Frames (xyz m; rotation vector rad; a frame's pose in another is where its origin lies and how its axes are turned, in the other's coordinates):
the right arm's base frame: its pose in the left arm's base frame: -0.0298 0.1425 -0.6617 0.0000 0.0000 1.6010
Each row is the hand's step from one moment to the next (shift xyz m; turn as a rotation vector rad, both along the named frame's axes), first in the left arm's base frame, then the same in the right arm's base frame.
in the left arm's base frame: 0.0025 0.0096 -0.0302 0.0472 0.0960 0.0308
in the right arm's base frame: 0.0095 -0.0028 -0.0302 0.0945 -0.0501 0.0308
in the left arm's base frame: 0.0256 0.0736 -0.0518 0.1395 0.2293 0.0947
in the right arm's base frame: 0.0728 -0.0278 -0.0518 0.2250 -0.1464 0.0947
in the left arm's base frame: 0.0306 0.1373 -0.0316 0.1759 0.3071 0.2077
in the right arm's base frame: 0.1363 -0.0347 -0.0316 0.3016 -0.1851 0.2077
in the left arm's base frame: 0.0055 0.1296 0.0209 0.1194 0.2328 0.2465
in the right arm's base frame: 0.1294 -0.0094 0.0209 0.2291 -0.1264 0.2465
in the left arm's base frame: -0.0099 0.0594 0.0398 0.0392 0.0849 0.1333
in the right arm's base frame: 0.0597 0.0081 0.0398 0.0837 -0.0417 0.1333
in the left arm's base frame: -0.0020 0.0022 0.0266 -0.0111 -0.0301 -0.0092
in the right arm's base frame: 0.0023 0.0019 0.0266 -0.0298 0.0120 -0.0092
